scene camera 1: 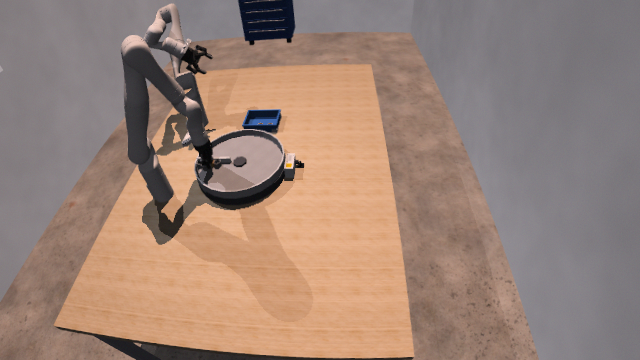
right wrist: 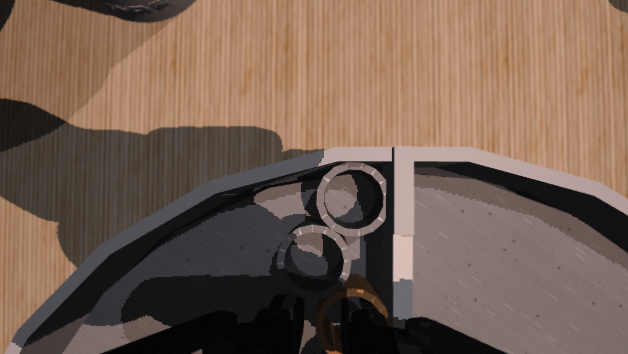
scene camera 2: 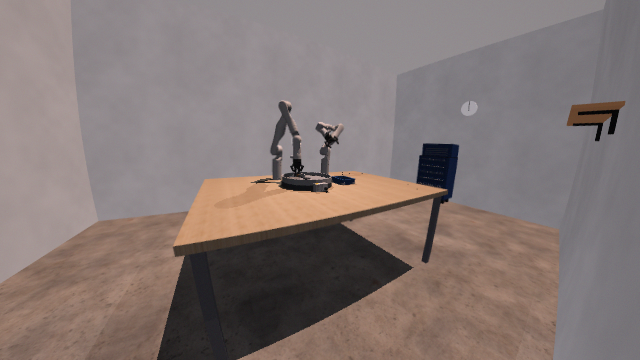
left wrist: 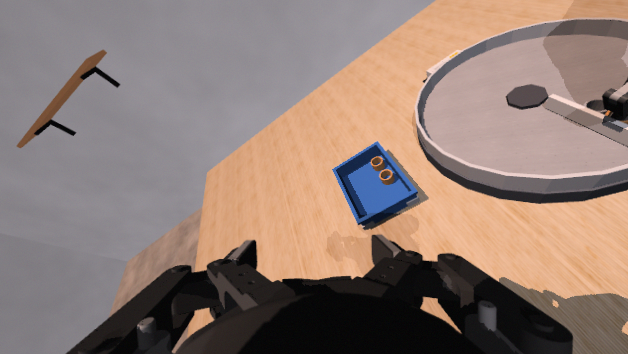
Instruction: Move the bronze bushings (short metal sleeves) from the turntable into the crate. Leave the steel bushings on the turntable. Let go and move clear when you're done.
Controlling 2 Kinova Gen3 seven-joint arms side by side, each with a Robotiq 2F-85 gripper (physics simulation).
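Two bronze bushings stand in the blue crate. Another bronze bushing stands on the grey turntable. Two steel bushings stand between it and the rim; a further steel bushing shows in the left wrist view. My right gripper is low at the bronze bushing, fingers partly open, one over its opening and one outside its wall. My left gripper is wide open and empty, high behind the crate.
A straight divider bar runs beside the bushings from the turntable's rim towards its dark hub. A small white box is at the turntable's outer side. A blue drawer cabinet stands beyond the table.
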